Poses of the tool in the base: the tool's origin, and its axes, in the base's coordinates. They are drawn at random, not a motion.
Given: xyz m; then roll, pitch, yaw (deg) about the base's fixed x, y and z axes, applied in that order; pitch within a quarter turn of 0, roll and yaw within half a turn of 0.
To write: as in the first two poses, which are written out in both.
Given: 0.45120, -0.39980, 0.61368, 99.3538, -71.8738, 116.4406
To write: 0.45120, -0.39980, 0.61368, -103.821, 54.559, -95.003
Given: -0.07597, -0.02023, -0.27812, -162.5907, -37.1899, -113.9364
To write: -0.07597, -0.02023, -0.27812, 108.873, 2.261, 139.529
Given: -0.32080, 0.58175, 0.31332, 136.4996, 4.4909, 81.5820
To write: -0.32080, 0.58175, 0.31332, -78.625, 42.270, 167.754
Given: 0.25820, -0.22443, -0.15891, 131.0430, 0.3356, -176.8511
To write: 0.25820, -0.22443, -0.15891, 177.678, -2.154, -131.077
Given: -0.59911, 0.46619, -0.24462, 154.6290, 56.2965, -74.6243
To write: -0.59911, 0.46619, -0.24462, 79.274, -37.767, -129.364
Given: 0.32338, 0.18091, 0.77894, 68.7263, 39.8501, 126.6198
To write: 0.32338, 0.18091, 0.77894, 125.275, 37.534, -69.435
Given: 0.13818, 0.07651, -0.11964, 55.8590, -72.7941, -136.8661
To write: 0.13818, 0.07651, -0.11964, -102.664, -10.058, -80.293
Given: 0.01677, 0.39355, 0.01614, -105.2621, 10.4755, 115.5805
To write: 0.01677, 0.39355, 0.01614, -143.588, -58.158, 119.382
